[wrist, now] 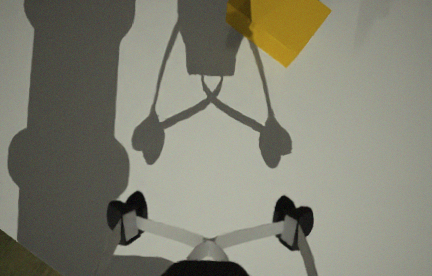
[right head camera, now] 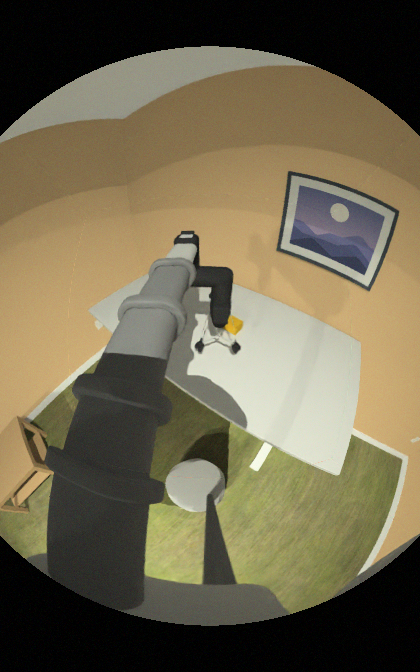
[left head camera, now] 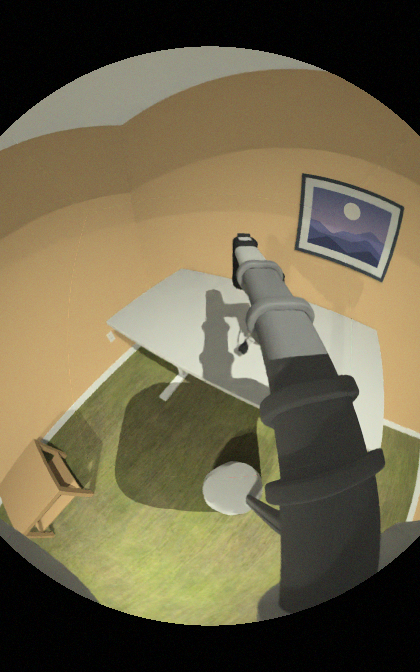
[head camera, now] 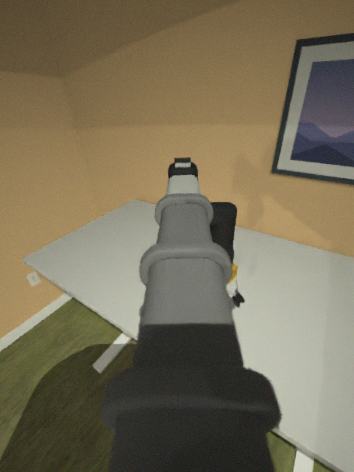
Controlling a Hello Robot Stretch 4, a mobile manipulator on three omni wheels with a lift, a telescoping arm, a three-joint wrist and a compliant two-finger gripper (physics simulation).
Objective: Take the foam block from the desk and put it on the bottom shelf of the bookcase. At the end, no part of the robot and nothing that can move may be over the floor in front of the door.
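Places are measured from the robot's base along level axes (x ahead, y left, z up), in millimetres.
Pixels of known places: gripper, fingertip midpoint: point(wrist: 210, 210).
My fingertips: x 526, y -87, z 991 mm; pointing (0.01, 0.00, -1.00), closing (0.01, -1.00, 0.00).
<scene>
Behind a point stands the place of what it marks.
The yellow foam block point(head camera: 234, 273) {x 704, y -187, z 951 mm} point(right head camera: 233, 325) point(wrist: 287, 32) {x 703, y -157, z 967 mm} lies on the white desk point(head camera: 300, 320) {x 517, y -358, z 922 mm} point(left head camera: 165, 310) point(right head camera: 300, 370) point(wrist: 345, 175) {x 557, y -242, z 922 mm}. The arm hides most of it in the head view and all of it in the left head view. My gripper point(right head camera: 217, 346) point(wrist: 210, 210) {x 526, y -87, z 991 mm} is open and empty, pointing down above the desk. The block is outside the fingers, toward the upper right in the wrist view, partly in the gripper's shadow. One fingertip shows beside the arm in the head view. I cannot make out the bookcase's bottom shelf or the door.
A wooden open-framed piece of furniture point(left head camera: 30, 487) point(right head camera: 20, 470) stands at lower left; I cannot tell what it is. A round grey stool point(left head camera: 232, 487) point(right head camera: 192, 485) stands before the desk. A framed picture point(head camera: 325, 110) {x 964, y -502, z 1465 mm} point(left head camera: 350, 227) point(right head camera: 337, 230) hangs on the wall behind.
</scene>
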